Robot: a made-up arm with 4 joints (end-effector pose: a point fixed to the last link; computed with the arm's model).
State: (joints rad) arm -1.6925 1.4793 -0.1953 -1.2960
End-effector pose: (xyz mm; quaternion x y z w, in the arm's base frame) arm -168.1 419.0 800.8 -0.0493 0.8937 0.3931 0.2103
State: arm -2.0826 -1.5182 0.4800 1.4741
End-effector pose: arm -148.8 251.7 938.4 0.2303 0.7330 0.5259 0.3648
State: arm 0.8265 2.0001 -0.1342 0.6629
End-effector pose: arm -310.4 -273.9 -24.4 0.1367 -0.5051 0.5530 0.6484
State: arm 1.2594 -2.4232 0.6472 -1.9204
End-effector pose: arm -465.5 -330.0 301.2 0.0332 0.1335 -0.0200 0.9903
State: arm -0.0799 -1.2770 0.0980 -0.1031
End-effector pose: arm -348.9 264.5 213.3 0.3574 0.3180 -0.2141 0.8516
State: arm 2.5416 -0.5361 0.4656 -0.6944
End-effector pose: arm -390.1 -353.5 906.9 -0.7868 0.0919 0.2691 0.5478
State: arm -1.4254 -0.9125 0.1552 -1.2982
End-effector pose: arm -350.9 631.6 615.7 0.8562 -0.3519 -0.1362 0.3530
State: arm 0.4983 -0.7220 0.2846 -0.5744
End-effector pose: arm -404.8 -46.9 27.8 0.1100 -0.1076 0.0720 0.9855
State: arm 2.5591 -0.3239 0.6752 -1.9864
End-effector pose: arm -164.4 -370.4 983.3 -0.3744 0.3795 0.7613 0.3691
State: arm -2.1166 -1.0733 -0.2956 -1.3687
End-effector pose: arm -306.2 377.4 1005.2 0.9100 -0.1173 -0.3977 0.0029
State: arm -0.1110 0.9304 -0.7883 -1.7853
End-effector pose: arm -222.6 332.8 243.8 -0.3657 0.8988 -0.1227 0.2084
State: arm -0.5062 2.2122 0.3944 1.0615
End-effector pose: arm -278.6 535.8 131.3 0.4763 -0.7198 -0.1458 0.4834
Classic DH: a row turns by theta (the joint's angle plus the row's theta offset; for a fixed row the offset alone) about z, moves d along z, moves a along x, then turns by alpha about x. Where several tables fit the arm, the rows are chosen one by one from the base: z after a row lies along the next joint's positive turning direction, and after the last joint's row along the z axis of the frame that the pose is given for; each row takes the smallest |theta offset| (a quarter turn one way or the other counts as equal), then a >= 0, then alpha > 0; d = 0 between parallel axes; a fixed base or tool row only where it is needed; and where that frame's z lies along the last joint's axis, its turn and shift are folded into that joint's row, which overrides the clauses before.
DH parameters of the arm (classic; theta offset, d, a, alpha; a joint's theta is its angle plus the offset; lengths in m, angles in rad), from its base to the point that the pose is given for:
base (fixed): 1.5708 0.5287 0.0495 -1.5708
joint 1: 1.5708 0.2674 0.4383 -1.5708
joint 2: 0 -0.0644 -0.036 1.5708
joint 3: 0 -0.0268 -0.0123 1.5708
joint 4: 0.9022 0.1856 0.1671 -2.4179
tool (fixed): 2.7735 0.0711 0 0

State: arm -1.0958 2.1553 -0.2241 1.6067
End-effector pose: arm -445.4 651.0 393.2 0.7690 -0.4444 -0.0440 0.4574
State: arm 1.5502 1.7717 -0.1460 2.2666
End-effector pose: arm -509.8 -354.6 350.9 -0.3506 -0.0286 -0.0651 0.9338
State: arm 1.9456 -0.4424 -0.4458 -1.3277
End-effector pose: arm -241.3 -514.5 479.3 -0.2340 -0.3722 0.5108 0.7388
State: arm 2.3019 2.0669 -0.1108 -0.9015
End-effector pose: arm -166.9 -395.8 641.9 0.1963 0.0540 0.9785 0.0325
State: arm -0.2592 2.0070 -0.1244 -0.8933
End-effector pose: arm -166.9 363.7 182.2 -0.1115 0.9248 -0.3295 0.1542
